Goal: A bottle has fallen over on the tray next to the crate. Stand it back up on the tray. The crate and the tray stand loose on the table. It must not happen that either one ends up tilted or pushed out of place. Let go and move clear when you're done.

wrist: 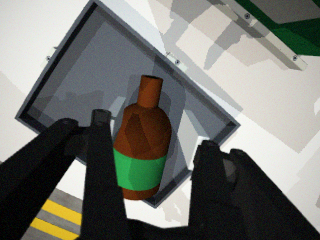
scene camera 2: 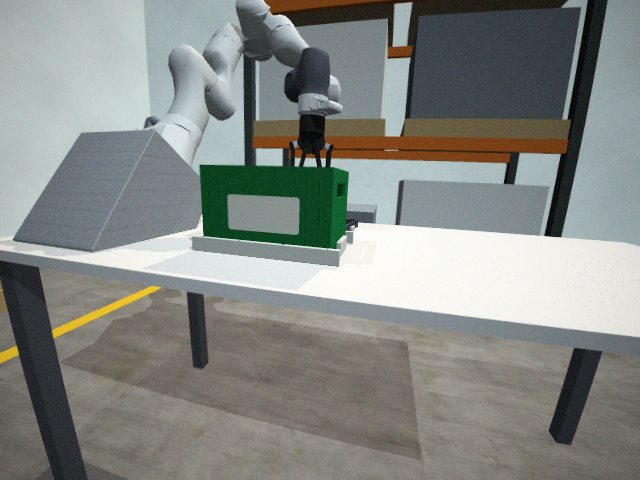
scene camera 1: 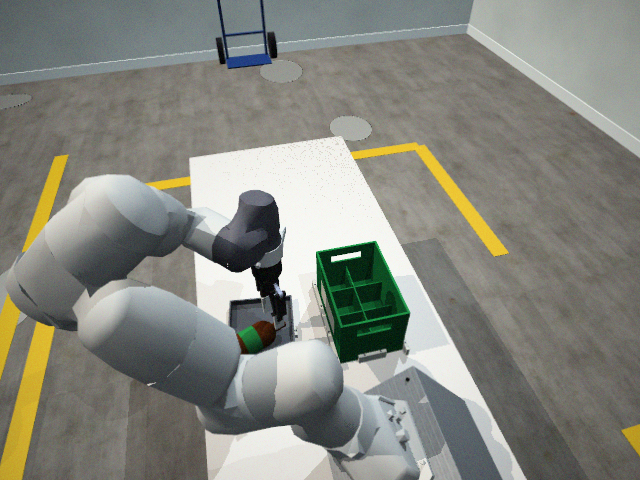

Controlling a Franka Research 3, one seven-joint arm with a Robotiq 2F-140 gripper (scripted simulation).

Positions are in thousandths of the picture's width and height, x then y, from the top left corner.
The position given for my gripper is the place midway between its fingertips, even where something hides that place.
In view: my gripper (scene camera 1: 427, 664), a green crate (scene camera 1: 551, 603) and a bottle (scene camera 1: 407, 699).
The bottle shows as well in the wrist view (wrist: 439, 627). My gripper is seen too in the wrist view (wrist: 477, 485). Scene camera 2 does not show the bottle, which is hidden by the green crate.
